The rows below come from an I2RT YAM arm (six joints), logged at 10 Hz.
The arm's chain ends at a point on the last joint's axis. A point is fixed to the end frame.
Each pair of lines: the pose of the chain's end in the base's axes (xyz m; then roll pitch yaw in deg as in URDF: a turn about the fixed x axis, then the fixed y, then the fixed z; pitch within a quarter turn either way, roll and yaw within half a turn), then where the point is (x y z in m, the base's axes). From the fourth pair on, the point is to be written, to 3 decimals.
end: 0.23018, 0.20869, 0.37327, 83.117, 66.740, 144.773
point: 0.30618 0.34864 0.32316
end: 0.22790, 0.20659, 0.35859, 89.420, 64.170, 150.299
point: 0.30108 0.34549 0.30181
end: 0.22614, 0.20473, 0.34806, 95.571, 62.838, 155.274
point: 0.29802 0.34102 0.28379
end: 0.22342, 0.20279, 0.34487, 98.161, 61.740, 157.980
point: 0.293 0.339 0.277
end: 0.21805, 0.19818, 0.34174, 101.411, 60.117, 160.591
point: 0.285 0.333 0.269
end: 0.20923, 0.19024, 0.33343, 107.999, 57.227, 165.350
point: 0.273 0.321 0.251
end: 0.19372, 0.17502, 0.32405, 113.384, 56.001, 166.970
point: 0.261 0.298 0.234
